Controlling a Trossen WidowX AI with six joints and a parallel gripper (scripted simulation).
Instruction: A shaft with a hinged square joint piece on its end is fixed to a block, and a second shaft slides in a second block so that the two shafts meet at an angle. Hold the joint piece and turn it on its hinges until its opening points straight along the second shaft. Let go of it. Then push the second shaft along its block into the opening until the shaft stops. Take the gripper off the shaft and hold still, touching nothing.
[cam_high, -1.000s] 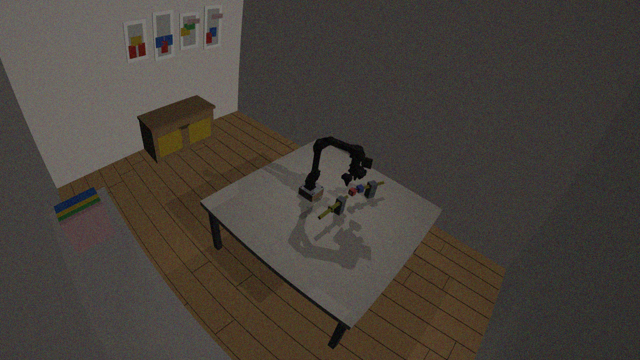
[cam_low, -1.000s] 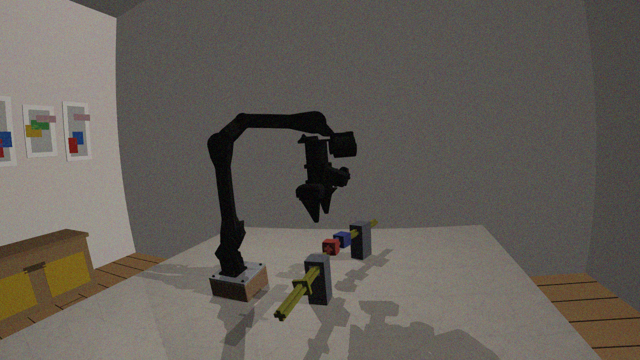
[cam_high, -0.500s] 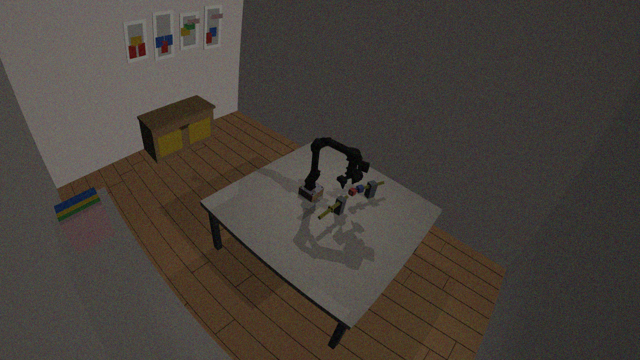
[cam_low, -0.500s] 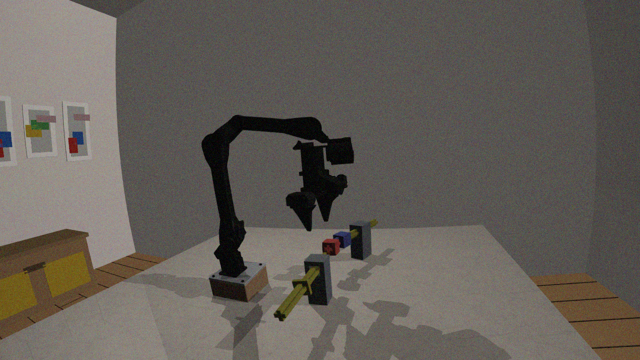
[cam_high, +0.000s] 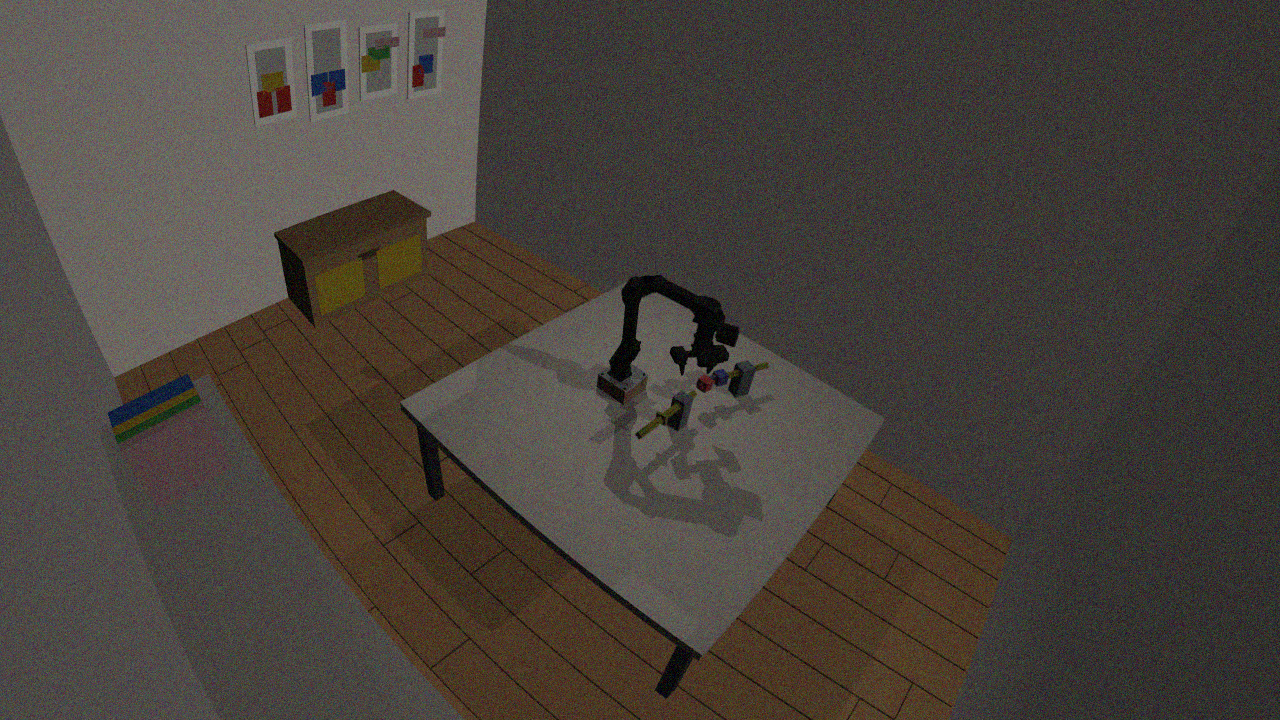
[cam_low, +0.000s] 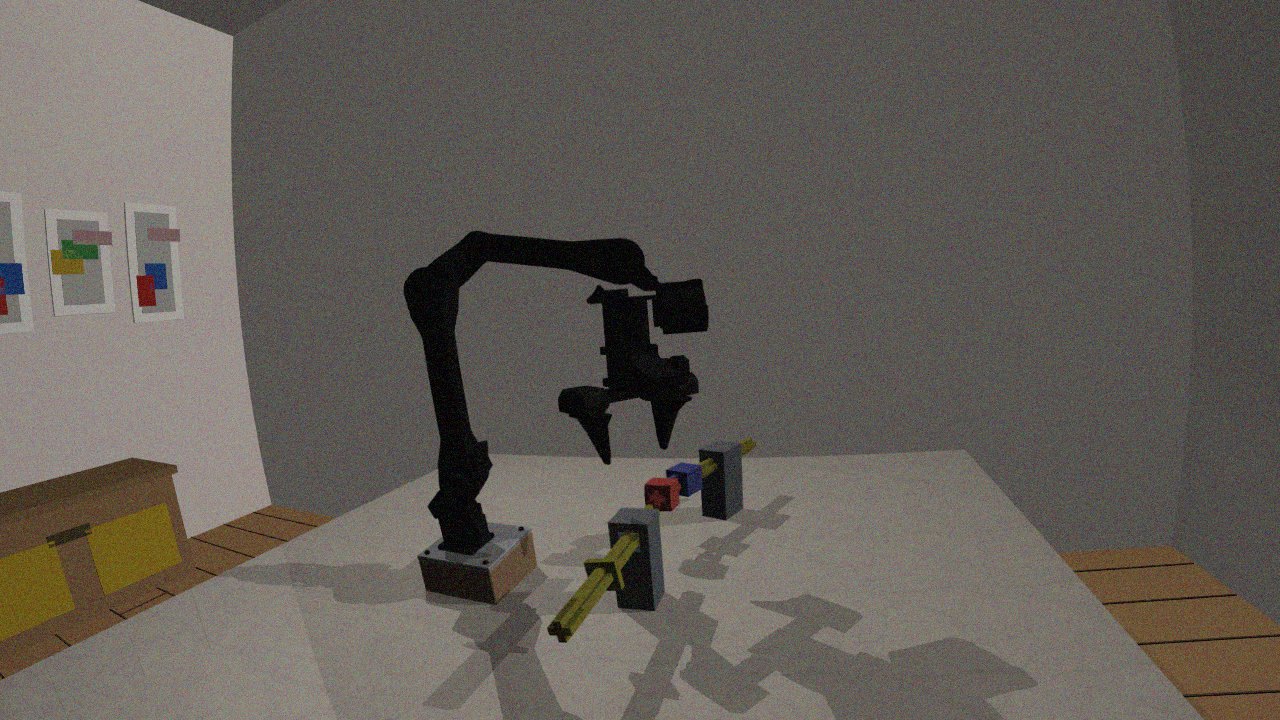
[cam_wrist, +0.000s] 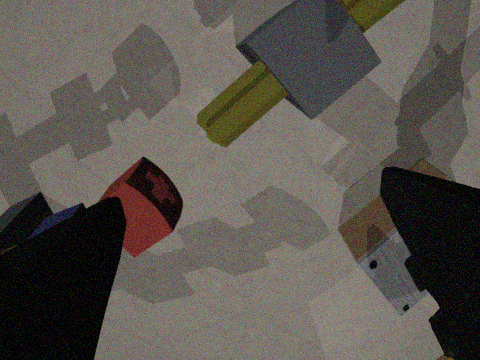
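The red square joint piece lies 8 cm to the left of my gripper tip and 8 cm below it.
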